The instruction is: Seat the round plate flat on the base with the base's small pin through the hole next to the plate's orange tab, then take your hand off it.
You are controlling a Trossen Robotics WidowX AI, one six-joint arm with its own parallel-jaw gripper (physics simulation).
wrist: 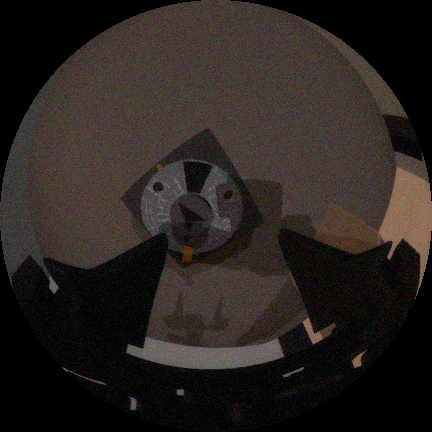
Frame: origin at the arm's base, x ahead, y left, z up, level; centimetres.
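Seen in the pictures: gripper, between the fingertips: (224, 237).
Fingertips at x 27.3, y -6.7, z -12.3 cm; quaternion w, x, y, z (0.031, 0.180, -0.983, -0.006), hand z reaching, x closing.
Note:
A point is followed by its place in that frame.
The round plate (156, 210) {x 33.1, y -4.9, z -17.3 cm} is a grey disc with a large centre opening, a black wedge and small dark holes. Its orange tab (187, 254) {x 28.9, y -1.4, z -16.2 cm} points toward the bottom of the wrist view. The plate lies over the dark square base (206, 144) {x 30.3, y -12.5, z -18.5 cm}, whose corners show around it. A small orange mark (159, 167) {x 34.1, y -9.0, z -18.4 cm} shows at the plate's upper left edge. The pin cannot be made out, and I cannot tell whether the plate is fully flat. My gripper (224, 237) {x 27.3, y -6.7, z -12.3 cm} is open and empty. Its left fingertip overlaps the plate's lower edge in view; contact cannot be told.
The brown table top (150, 80) {x 40.7, y -19.9, z -20.9 cm} surrounds the base. Dark shadows fall right of and below the base. A tan box-like shape (350, 227) {x 7.2, y -11.6, z -14.4 cm} shows partly behind the right finger. A dark block-like shape (404, 136) is at the far right edge. The view is dim and grainy.

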